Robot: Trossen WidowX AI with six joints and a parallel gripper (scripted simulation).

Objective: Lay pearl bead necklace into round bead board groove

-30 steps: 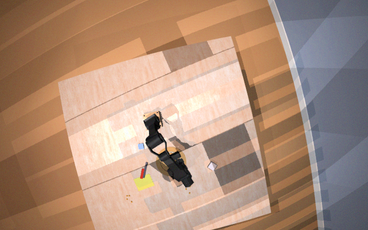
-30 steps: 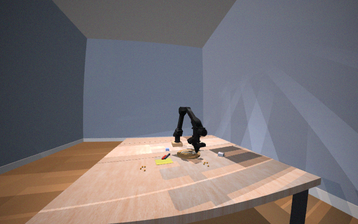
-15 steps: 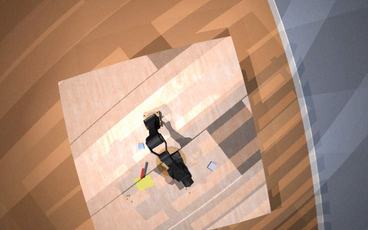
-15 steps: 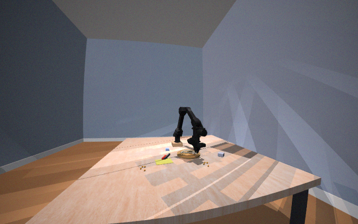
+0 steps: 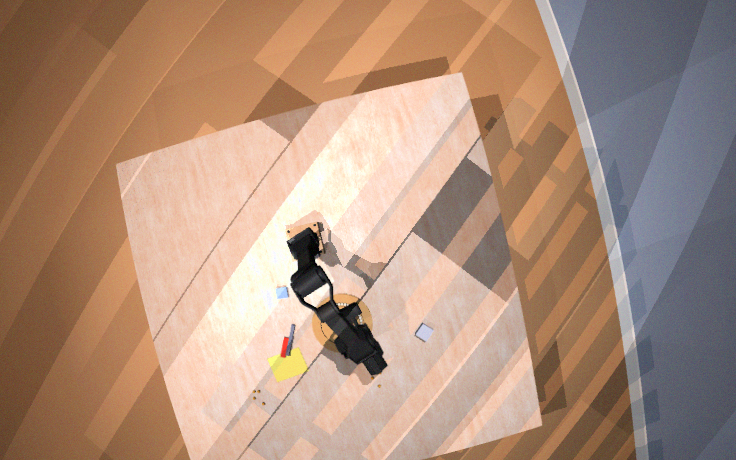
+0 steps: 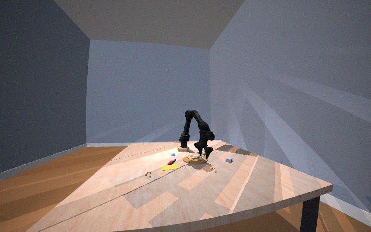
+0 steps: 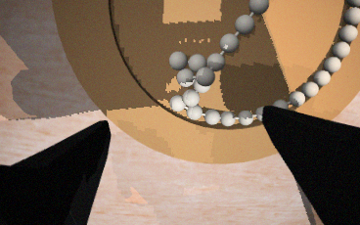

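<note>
The round bead board is 6 cm to the right of my gripper tip, 3 cm behind it and 1 cm below it. The rest, counted from my gripper tip: grey block: 18 cm to the left, 10 cm ahead, 1 cm below; blue block: 20 cm to the right, 20 cm behind, 2 cm below; red marker: 26 cm to the right, 4 cm behind, 2 cm below.
</note>
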